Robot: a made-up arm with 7 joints. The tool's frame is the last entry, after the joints. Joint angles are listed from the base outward. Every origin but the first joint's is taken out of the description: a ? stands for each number. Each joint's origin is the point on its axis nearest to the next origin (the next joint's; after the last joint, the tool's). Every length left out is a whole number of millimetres.
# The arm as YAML. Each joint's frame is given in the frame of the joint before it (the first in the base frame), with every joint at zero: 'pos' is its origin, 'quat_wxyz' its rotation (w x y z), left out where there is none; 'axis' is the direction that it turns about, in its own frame. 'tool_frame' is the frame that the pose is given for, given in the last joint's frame.
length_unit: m
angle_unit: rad
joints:
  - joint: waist
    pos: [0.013, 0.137, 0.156]
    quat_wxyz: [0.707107, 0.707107, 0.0, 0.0]
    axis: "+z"
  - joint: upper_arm
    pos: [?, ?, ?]
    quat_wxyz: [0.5, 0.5, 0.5, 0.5]
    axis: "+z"
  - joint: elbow
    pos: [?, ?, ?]
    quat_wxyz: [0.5, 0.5, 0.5, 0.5]
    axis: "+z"
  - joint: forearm
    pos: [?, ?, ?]
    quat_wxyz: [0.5, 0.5, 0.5, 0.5]
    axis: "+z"
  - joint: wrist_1
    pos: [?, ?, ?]
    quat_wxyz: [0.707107, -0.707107, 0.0, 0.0]
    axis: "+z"
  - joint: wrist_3
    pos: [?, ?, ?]
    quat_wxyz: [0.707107, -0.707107, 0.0, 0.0]
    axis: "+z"
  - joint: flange
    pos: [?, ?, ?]
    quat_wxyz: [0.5, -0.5, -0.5, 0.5]
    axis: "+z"
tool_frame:
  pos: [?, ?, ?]
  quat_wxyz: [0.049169, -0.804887, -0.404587, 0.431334]
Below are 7 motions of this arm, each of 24 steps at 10 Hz.
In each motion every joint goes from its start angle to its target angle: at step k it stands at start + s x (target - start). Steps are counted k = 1, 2, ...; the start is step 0. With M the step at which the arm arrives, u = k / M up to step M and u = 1 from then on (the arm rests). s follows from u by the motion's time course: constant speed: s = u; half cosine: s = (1 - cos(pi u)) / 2; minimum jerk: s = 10 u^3 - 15 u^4 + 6 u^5.
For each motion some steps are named. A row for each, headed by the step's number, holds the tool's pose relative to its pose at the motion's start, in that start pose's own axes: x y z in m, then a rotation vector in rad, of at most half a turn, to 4 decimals.
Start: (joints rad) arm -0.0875 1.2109 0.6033 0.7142 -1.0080 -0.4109 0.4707
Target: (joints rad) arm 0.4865 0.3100 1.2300 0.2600 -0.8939 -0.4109 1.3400
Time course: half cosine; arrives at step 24
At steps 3, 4, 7, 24:
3: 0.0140 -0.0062 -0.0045 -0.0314 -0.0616 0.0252
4: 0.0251 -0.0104 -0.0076 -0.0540 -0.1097 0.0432
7: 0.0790 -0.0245 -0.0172 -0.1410 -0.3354 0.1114
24: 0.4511 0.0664 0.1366 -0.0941 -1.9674 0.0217

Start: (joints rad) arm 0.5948 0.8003 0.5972 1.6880 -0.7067 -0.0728 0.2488
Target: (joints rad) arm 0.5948 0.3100 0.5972 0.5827 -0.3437 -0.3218 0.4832
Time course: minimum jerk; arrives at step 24
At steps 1, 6, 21, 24:
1: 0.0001 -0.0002 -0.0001 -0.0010 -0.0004 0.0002
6: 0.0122 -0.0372 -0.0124 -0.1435 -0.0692 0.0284
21: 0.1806 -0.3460 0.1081 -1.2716 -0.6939 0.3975
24: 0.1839 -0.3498 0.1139 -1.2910 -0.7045 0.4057

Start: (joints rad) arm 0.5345 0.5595 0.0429 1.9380 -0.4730 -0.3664 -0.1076
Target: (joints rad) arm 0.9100 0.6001 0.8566 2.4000 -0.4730 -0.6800 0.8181
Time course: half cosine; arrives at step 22
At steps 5, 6, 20, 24:
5: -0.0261 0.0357 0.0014 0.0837 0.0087 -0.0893
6: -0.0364 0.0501 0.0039 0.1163 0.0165 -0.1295
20: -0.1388 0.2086 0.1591 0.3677 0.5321 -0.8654
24: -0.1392 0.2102 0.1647 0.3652 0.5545 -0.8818

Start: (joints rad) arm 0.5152 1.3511 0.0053 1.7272 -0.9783 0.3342 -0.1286
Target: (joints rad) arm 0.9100 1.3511 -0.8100 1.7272 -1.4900 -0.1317 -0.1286
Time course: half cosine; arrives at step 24
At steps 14, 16, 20, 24:
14: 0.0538 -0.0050 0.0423 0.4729 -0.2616 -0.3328
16: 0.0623 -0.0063 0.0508 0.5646 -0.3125 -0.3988
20: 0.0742 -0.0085 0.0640 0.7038 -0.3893 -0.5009
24: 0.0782 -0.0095 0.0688 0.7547 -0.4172 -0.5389

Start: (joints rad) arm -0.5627 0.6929 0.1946 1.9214 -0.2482 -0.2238 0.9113
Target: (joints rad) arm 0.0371 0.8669 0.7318 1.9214 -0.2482 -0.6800 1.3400
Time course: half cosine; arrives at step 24
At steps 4, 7, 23, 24:
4: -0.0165 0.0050 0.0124 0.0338 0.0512 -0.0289
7: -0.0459 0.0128 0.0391 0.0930 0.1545 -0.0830
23: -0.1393 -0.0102 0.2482 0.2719 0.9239 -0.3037
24: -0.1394 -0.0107 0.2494 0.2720 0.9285 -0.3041

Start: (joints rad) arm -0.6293 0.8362 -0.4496 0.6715 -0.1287 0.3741 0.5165
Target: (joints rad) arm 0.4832 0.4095 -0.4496 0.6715 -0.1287 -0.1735 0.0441
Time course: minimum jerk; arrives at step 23
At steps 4, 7, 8, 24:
4: 0.0064 0.0079 0.0138 0.0627 -0.0309 0.0043
7: 0.0245 0.0315 0.0631 0.2691 -0.1296 0.0230
8: 0.0317 0.0415 0.0895 0.3711 -0.1772 0.0346
24: 0.0293 0.0261 0.4819 1.6582 -0.7571 0.2535

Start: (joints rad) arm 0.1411 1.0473 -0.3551 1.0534 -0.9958 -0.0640 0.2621
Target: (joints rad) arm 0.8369 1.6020 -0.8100 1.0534 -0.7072 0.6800 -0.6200
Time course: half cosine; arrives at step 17
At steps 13, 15, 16, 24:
13: -0.2354 -0.0823 -0.0234 -0.0898 1.1798 0.7357
15: -0.2554 -0.1052 -0.0213 -0.1247 1.3238 0.7764
16: -0.2602 -0.1116 -0.0206 -0.1350 1.3616 0.7851
24: -0.2618 -0.1138 -0.0204 -0.1386 1.3743 0.7878

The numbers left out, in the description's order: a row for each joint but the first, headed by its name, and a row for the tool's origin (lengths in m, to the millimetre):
upper_arm: -0.009 0.023 0.0
elbow: -0.304 0.009 0.0
forearm: -0.025 0.03 0.0
wrist_1: -0.025 -0.277 0.0
wrist_3: -0.013 0.001 0.0
flange: 0.01 -0.004 0.0
tool: -0.019 0.023 0.0

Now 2 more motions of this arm.
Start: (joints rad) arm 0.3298 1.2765 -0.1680 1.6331 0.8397 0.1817 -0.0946
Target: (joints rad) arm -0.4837 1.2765 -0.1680 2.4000 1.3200 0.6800 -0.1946
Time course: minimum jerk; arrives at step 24
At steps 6, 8, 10, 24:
6: 0.0115 -0.0241 -0.0060 -0.1273 -0.0073 -0.0125
8: 0.0224 -0.0496 -0.0097 -0.2621 -0.0125 -0.0255
10: 0.0349 -0.0831 -0.0106 -0.4407 -0.0165 -0.0428
24: 0.0796 -0.2226 0.0458 -1.3461 -0.0276 -0.1550

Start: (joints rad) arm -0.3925 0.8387 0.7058 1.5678 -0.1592 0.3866 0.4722
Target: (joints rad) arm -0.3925 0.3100 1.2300 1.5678 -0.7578 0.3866 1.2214
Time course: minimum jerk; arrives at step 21
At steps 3, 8, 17, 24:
3: -0.0024 -0.0029 -0.0009 -0.0113 0.0008 0.0020
8: -0.0283 -0.0396 -0.0104 -0.1574 0.0087 0.0313
17: -0.0774 -0.1673 -0.0249 -0.6744 -0.0248 0.1607
24: -0.0797 -0.1788 -0.0249 -0.7214 -0.0329 0.1740

